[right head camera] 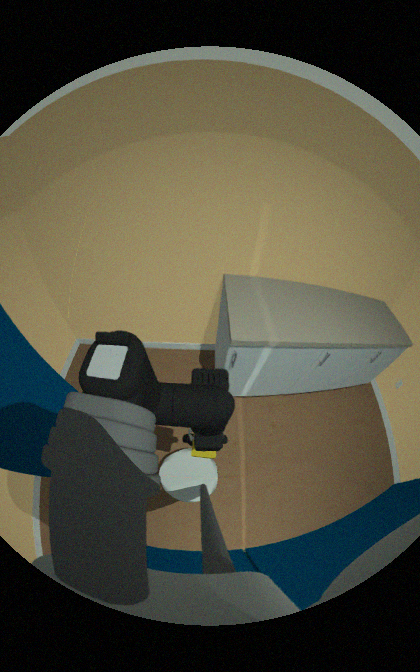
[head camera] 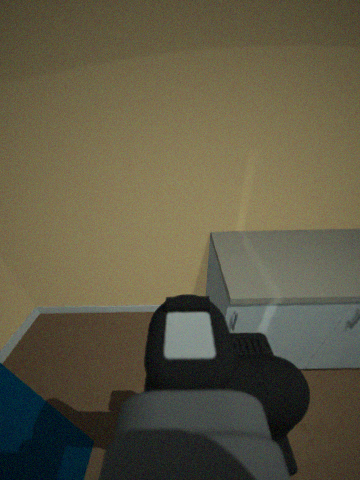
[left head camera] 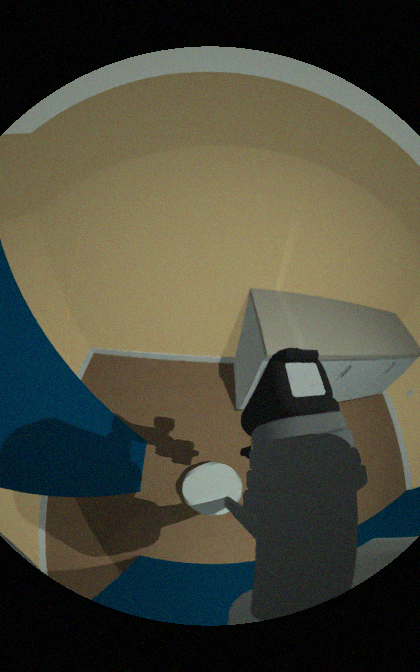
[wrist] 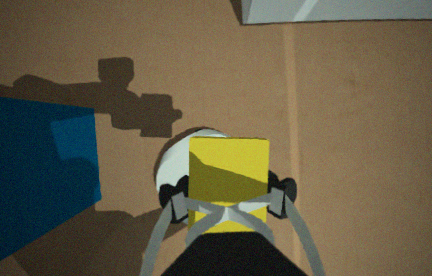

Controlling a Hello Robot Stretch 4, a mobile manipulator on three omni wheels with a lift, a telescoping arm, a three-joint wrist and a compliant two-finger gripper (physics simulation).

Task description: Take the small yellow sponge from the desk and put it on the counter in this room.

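Places are measured from the robot's base along level axes (x ahead, y left, z up), in millimetres.
Where they show: gripper, fingertip midpoint: (wrist: 227,188).
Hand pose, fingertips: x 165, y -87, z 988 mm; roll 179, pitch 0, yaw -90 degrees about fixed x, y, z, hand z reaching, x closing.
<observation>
After its pixels a point has its place.
The small yellow sponge (right head camera: 204,454) (wrist: 229,170) @[x 190, y -89, z 1033 mm] is held between the two fingertips of my gripper (wrist: 227,188) @[x 165, y -87, z 988 mm], which is shut on it. It hangs in the air over the floor, above the robot's round white base part. In the right head camera view the sponge's lower edge shows under the dark wrist; in the left head camera view the arm hides nearly all of it. The counter (head camera: 295,265) @[x 834, y -606, z 883 mm] (left head camera: 330,325) (right head camera: 305,315) has a bare-looking grey top and white doors. It stands against the yellow wall, ahead and to the right, apart from the gripper. The desk cannot be made out for certain.
A large blue surface (head camera: 30,420) @[x 282, y 550, z 671 mm] (left head camera: 45,400) (wrist: 45,170) @[x 102, y 549, z 372 mm] stands close on the left, with the arm's shadow on it. More blue (right head camera: 295,560) shows at the lower right, near the robot's body. The counter's front lower edge shows at the top right of the wrist view.
</observation>
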